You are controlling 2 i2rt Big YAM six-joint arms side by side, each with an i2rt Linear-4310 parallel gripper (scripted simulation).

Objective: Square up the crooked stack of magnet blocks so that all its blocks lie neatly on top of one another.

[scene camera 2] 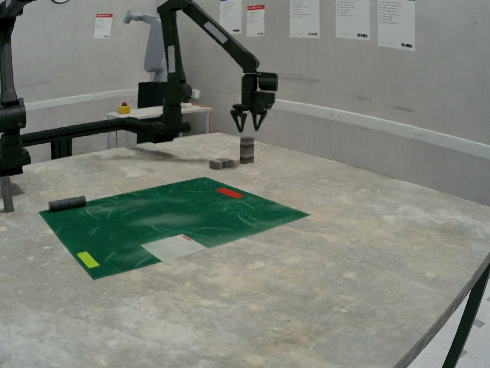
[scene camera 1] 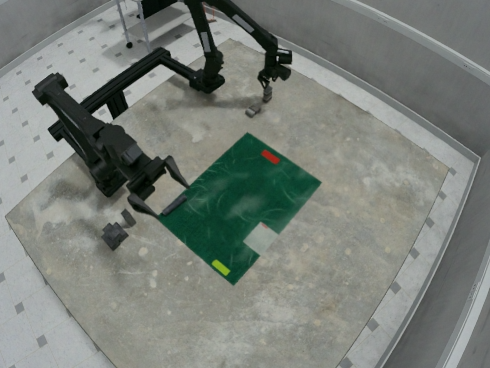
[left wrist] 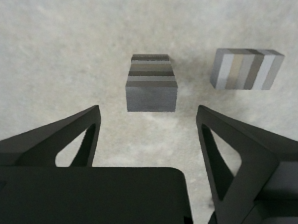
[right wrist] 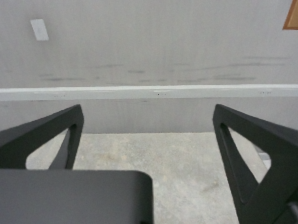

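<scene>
Green mat visible. Magnet block visible. My left gripper visible. My right gripper visible, also in the right wrist view.
</scene>
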